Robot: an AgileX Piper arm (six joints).
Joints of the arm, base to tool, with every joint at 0 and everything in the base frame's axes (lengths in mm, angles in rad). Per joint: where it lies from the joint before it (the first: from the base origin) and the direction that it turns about. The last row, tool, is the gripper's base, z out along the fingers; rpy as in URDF.
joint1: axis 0 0 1 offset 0 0 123
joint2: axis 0 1 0 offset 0 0 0
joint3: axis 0 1 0 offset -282.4 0 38.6
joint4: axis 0.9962 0 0.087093 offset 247.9 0 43.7
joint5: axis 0 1 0 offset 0 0 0
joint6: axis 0.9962 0 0.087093 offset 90.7 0 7.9
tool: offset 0 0 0 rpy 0 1.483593 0
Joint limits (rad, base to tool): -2.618..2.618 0..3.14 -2.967..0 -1.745..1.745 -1.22..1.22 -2.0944..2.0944
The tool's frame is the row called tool.
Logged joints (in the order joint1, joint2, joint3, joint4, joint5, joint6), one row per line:
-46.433, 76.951, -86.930, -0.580, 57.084, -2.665
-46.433, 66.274, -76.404, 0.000, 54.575, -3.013
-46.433, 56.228, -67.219, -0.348, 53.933, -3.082
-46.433, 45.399, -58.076, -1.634, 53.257, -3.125
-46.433, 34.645, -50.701, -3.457, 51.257, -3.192
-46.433, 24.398, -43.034, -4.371, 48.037, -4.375
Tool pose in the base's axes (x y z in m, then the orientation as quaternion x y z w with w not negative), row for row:
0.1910, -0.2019, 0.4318, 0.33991, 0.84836, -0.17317, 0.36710
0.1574, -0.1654, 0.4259, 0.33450, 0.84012, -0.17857, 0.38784
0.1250, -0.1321, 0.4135, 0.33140, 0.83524, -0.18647, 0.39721
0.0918, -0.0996, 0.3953, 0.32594, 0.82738, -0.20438, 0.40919
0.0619, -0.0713, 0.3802, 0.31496, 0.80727, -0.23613, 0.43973
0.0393, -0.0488, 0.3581, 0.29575, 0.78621, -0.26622, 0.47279
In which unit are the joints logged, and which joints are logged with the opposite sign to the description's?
The joints are logged in degrees. Opposite sign: none.
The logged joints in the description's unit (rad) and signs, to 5 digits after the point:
-0.81041, 1.34305, -1.51721, -0.01012, 0.99630, -0.04651
-0.81041, 1.15670, -1.33350, 0.00000, 0.95251, -0.05259
-0.81041, 0.98136, -1.17319, -0.00607, 0.94131, -0.05379
-0.81041, 0.79236, -1.01362, -0.02852, 0.92951, -0.05454
-0.81041, 0.60467, -0.88490, -0.06034, 0.89460, -0.05571
-0.81041, 0.42583, -0.75108, -0.07629, 0.83840, -0.07636

